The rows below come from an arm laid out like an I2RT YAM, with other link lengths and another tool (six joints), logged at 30 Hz.
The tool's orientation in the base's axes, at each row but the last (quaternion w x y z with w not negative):
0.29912, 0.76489, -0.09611, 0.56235
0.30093, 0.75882, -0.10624, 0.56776
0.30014, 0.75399, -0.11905, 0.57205
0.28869, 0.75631, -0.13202, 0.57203
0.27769, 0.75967, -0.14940, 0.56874
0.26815, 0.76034, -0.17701, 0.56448
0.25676, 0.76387, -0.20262, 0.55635
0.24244, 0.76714, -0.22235, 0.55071
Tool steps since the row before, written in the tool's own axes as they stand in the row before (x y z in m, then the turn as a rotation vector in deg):
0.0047, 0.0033, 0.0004, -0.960, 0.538, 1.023
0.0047, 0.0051, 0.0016, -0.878, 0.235, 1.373
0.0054, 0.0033, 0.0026, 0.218, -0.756, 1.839
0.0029, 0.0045, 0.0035, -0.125, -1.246, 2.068
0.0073, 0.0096, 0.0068, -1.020, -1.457, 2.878
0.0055, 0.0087, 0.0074, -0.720, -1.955, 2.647
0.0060, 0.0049, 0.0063, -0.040, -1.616, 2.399
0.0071, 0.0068, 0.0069, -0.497, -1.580, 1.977
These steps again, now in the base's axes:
0.0004, -0.0020, 0.0054, 0.226, -1.192, -0.886
0.0003, -0.0041, 0.0058, 0.685, -1.138, -0.973
0.0020, -0.0033, 0.0057, 1.919, -0.449, -0.340
0.0013, -0.0053, 0.0034, 2.253, -0.237, -0.844
0.0024, -0.0111, 0.0080, 2.724, -0.627, -1.905
0.0023, -0.0112, 0.0054, 2.923, -0.081, -1.672
0.0036, -0.0079, 0.0050, 2.739, -0.211, -0.905
0.0030, -0.0101, 0.0057, 2.272, 0.055, -1.220

